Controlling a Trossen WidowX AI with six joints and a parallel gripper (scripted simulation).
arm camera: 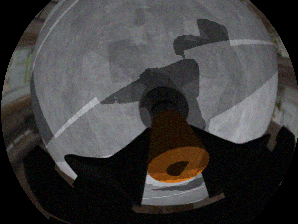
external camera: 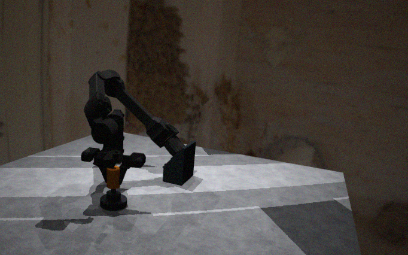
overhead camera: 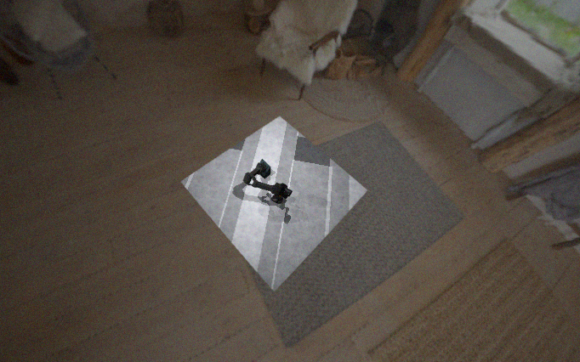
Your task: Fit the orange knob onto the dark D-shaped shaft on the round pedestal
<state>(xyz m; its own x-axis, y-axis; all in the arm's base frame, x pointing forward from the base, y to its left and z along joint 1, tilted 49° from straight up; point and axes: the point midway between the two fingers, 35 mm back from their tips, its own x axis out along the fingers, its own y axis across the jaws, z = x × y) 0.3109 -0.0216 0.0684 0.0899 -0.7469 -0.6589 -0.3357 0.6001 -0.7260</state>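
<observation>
Right now my gripper tip is 2 cm below the orange knob. Also, from my gripper tip: dark round pedestal 4 cm below.
</observation>
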